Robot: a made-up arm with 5 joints.
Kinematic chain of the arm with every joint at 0, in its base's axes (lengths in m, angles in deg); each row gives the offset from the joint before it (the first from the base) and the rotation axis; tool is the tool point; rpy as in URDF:
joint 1: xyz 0 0 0.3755 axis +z
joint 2: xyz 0 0 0 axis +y
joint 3: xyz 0.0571 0 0.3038 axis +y
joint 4: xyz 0.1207 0 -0.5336 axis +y
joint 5: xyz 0.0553 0 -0.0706 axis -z
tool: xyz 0 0 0 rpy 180 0 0
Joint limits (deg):
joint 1: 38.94..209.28
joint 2: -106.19..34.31
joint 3: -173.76..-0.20
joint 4: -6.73..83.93
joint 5: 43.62..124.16
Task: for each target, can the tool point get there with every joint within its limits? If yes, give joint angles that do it. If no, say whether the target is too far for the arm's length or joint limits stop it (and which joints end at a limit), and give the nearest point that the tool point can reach.
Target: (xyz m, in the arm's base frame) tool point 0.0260 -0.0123 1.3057
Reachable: yes | joints 154.70 -18.25 -152.42 58.69 53.91
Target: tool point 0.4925 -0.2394 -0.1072
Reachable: no: joint limits stop it (at a limit: joint 2, joint 3, joint 4) | nearest point 0.7772 -0.3778 0.0613 | short by 0.359 m
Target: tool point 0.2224 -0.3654 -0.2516
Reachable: no: joint limits stop it (at a limit: joint 2, joint 3) | nearest point 0.0273 -0.0449 0.0308 | short by 0.470 m
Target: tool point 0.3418 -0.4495 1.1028
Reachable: yes | joints 127.25 -50.66 -159.44 72.08 80.88
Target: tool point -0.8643 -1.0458 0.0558
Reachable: no: too far | nearest point -0.5870 -0.7103 0.1761 | short by 0.452 m
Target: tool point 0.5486 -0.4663 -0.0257
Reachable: no: joint limits stop it (at a limit: joint 2, joint 3, joint 4) | nearest point 0.6584 -0.5597 0.0613 | short by 0.168 m
